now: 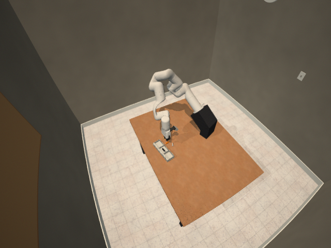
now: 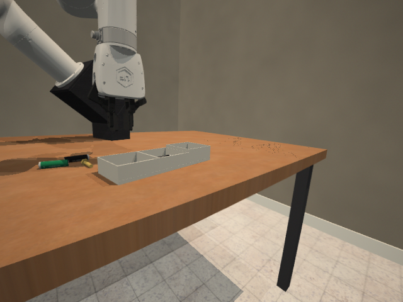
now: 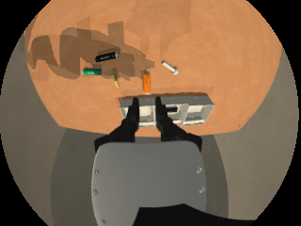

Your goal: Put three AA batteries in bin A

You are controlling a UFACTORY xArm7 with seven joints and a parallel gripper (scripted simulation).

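Now: the orange battery 9 cm below my hand. From my hand the other things lie so: three-compartment bin (9 cm ahead, 8 cm below, 5 cm to the left); yellow piece (9 cm below, 7 cm to the right, 3 cm behind); pale piece (9 cm below, 6 cm to the left, 3 cm behind).
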